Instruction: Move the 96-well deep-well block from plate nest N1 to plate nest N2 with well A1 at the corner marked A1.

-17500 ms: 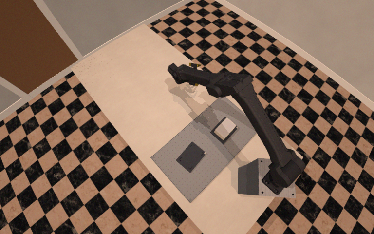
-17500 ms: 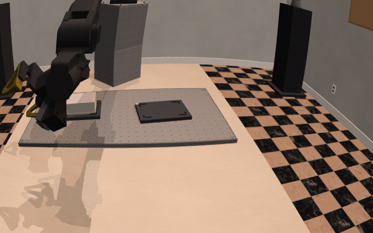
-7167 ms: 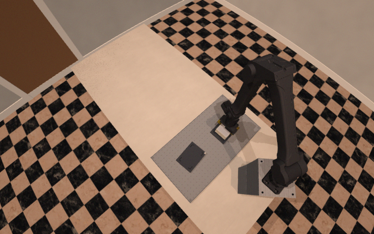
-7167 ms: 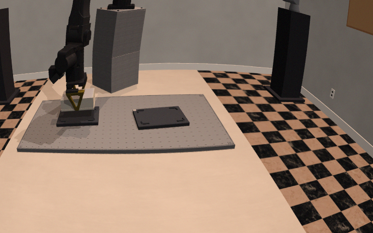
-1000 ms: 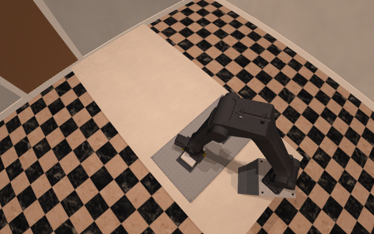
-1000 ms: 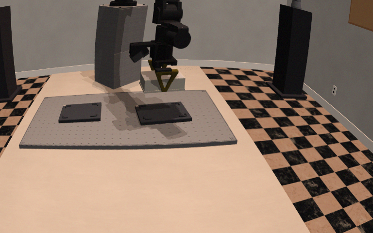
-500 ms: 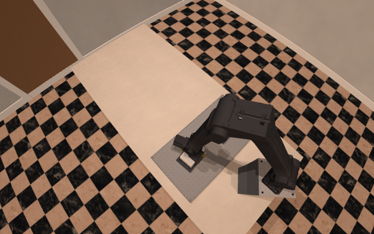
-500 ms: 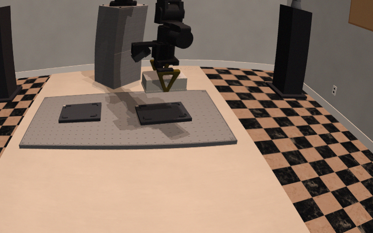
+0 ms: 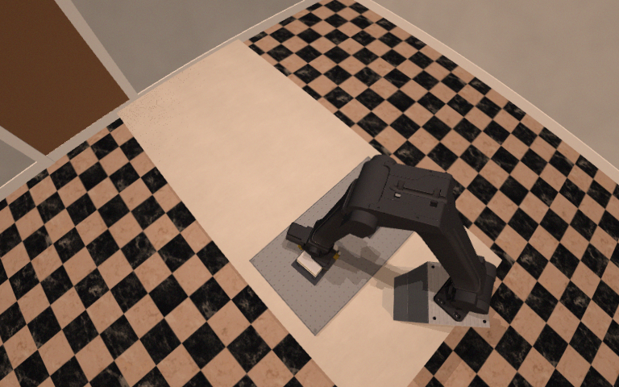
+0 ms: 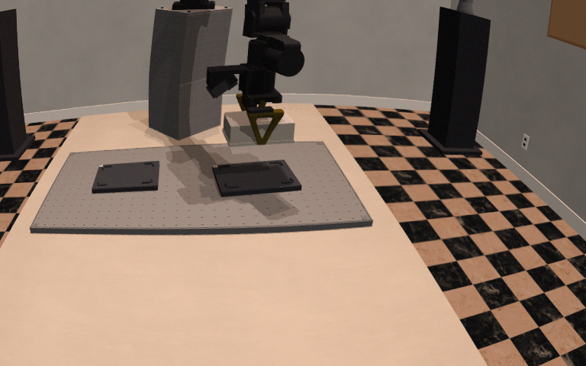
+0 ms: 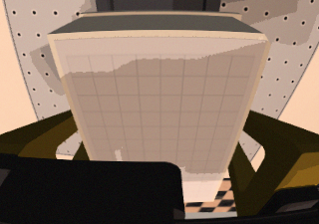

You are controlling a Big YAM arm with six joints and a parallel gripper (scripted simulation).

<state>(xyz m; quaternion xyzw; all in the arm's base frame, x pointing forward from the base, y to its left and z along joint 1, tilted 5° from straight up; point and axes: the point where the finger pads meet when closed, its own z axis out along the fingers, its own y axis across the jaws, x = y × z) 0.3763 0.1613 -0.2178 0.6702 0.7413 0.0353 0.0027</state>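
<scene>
Right now the white 96-well deep-well block is 1 cm above my hand. Round my hand: dark plate nest N2 (10 cm below); dark plate nest N1 (3 cm behind, 29 cm to the right, 10 cm below).
</scene>
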